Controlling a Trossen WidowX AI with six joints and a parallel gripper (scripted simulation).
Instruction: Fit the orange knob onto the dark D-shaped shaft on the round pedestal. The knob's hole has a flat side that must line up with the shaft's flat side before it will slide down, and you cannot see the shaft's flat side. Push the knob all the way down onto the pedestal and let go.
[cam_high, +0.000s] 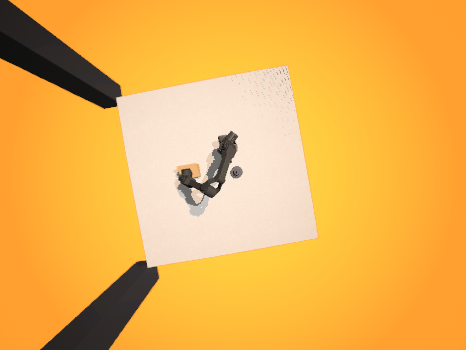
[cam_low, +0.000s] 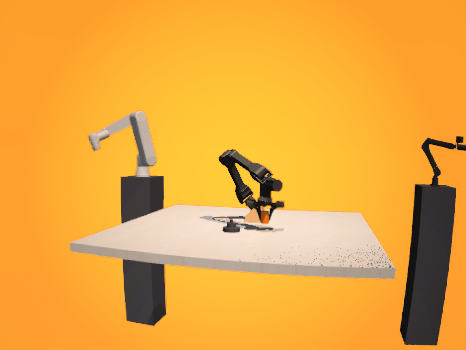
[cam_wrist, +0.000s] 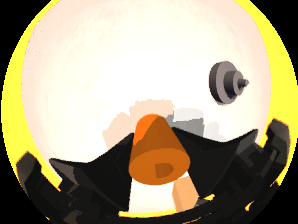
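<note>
Right now my gripper tip is 60 mm short of the round dark pedestal, 150 mm to the left of it and 20 mm above it. Also, from my gripper tip: orange knob 20 mm above.
</note>
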